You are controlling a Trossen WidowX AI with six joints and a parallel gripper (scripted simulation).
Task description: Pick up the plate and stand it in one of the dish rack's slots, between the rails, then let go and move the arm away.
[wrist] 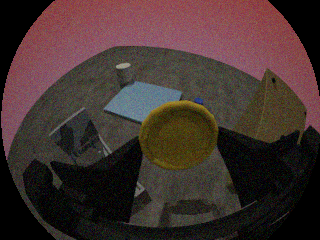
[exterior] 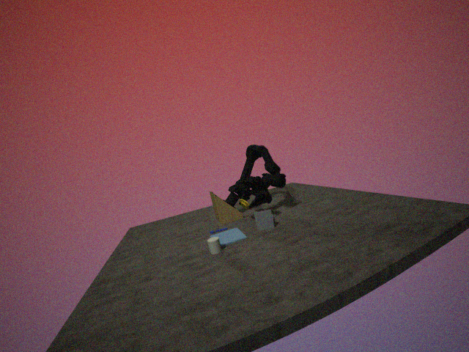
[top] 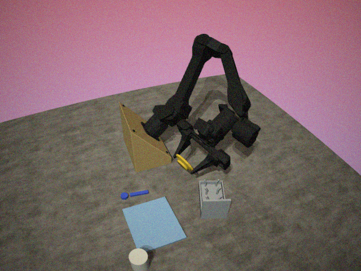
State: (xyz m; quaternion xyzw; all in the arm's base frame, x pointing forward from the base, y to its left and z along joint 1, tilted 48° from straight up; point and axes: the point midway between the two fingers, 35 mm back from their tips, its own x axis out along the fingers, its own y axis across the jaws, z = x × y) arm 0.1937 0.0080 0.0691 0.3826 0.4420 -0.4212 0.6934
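Right now the grey dish rack is 90 mm ahead of my gripper tip, 70 mm below it and 60 mm to the left of it. From my gripper tip the other things lie so: blue spoon (150 mm to the right, 90 mm below, 20 mm behind); yellow plate (10 mm to the left); light blue mat (130 mm to the right, 100 mm ahead, 90 mm below).
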